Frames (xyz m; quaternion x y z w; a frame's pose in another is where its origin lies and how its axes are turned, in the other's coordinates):
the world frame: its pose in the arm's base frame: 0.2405 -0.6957 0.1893 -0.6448 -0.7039 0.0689 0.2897
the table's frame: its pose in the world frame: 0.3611 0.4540 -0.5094 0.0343 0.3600 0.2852 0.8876
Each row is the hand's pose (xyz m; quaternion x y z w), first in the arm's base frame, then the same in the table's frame.
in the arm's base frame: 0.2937 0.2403 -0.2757 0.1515 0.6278 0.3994 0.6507
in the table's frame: -0.4997 0.0839 1.0732 -0.6837 -0.2346 -0.6908 0.0210
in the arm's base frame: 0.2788 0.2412 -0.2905 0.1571 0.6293 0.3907 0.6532
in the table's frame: -0.5173 0.0862 1.0845 -0.6855 -0.2434 -0.6858 0.0241
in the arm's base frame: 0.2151 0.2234 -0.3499 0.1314 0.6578 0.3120 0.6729
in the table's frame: -0.6008 0.0983 1.1124 0.6597 0.3250 0.6777 0.0018
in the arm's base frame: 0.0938 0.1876 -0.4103 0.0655 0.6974 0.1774 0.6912
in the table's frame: -0.7373 0.0817 1.1393 0.5928 0.4533 0.6631 0.0585
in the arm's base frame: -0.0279 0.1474 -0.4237 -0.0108 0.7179 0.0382 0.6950
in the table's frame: -0.8553 0.0298 1.1407 0.5088 0.5698 0.6335 0.1227
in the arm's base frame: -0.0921 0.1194 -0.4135 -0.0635 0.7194 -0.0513 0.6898
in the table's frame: -0.9130 -0.0090 1.1277 0.4476 0.6360 0.6061 0.1668
